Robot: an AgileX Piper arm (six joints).
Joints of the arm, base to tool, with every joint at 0 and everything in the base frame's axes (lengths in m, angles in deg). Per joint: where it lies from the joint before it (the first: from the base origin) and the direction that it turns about. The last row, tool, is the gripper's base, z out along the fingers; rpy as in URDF.
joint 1: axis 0 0 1 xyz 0 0 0.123
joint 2: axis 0 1 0 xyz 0 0 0
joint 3: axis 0 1 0 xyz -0.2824 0 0.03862
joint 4: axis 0.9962 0 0.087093 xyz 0.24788 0 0.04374
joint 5: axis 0 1 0 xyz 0 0 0
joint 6: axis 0.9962 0 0.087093 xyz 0.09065 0 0.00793
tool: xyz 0 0 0 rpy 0 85.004 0
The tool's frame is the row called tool.
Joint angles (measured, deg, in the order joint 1, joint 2, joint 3, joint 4, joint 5, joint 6), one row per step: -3.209, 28.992, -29.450, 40.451, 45.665, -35.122; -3.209, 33.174, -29.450, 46.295, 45.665, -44.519; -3.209, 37.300, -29.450, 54.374, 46.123, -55.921; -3.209, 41.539, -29.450, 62.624, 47.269, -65.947; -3.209, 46.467, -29.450, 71.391, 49.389, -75.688; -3.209, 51.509, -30.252, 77.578, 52.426, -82.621; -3.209, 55.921, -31.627, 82.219, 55.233, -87.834
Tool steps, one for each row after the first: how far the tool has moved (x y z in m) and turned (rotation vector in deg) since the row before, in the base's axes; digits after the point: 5 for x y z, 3 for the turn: 0.01254, 0.00413, -0.00227, -1.037, -0.376, 4.831; 0.01218, 0.00559, -0.00082, 0.101, -1.892, 5.568; 0.01219, 0.00536, -0.00112, 1.691, -1.481, 4.646; 0.01373, 0.00535, -0.00219, 2.982, -1.114, 4.341; 0.01386, 0.00420, -0.00118, 2.807, -0.293, 3.786; 0.01322, 0.00290, 0.00119, 2.516, -0.757, 2.855
